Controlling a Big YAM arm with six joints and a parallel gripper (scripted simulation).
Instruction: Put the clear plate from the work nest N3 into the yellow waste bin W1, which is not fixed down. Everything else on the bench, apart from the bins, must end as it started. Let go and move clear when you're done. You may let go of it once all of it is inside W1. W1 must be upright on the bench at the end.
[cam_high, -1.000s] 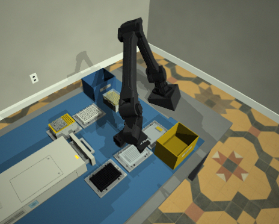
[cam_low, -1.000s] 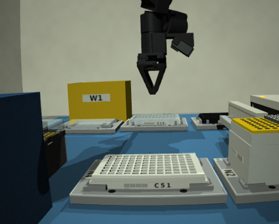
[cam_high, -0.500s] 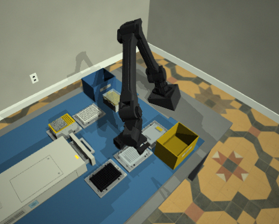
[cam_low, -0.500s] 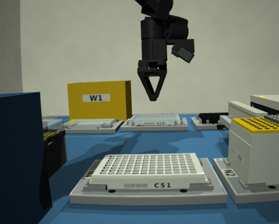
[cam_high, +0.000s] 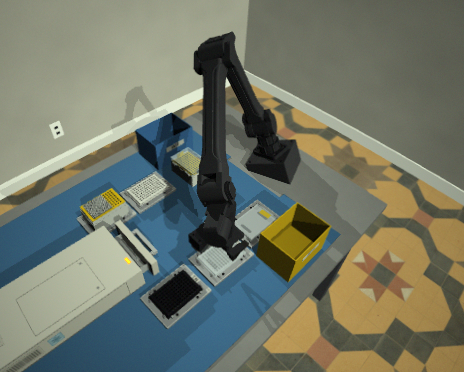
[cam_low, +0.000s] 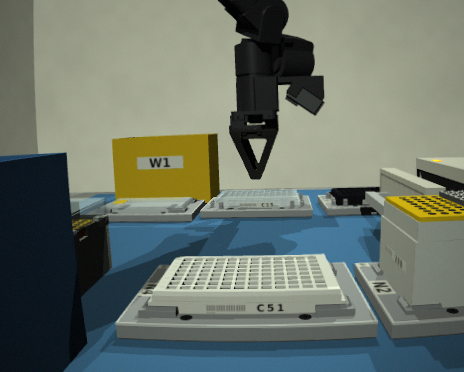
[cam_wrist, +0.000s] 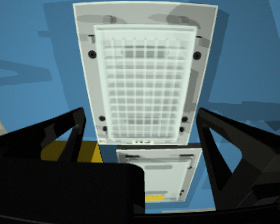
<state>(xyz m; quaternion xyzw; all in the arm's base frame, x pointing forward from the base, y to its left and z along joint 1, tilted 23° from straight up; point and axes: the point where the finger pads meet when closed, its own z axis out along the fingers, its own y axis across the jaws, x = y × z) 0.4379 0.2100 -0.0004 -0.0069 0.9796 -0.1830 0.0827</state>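
My hand is 40 mm above the clear plate. Also, from my hand: black plate: 180 mm ahead, 40 mm below; nest N3: 60 mm below; flat lid: 170 mm behind, 30 mm to the right, 50 mm below.
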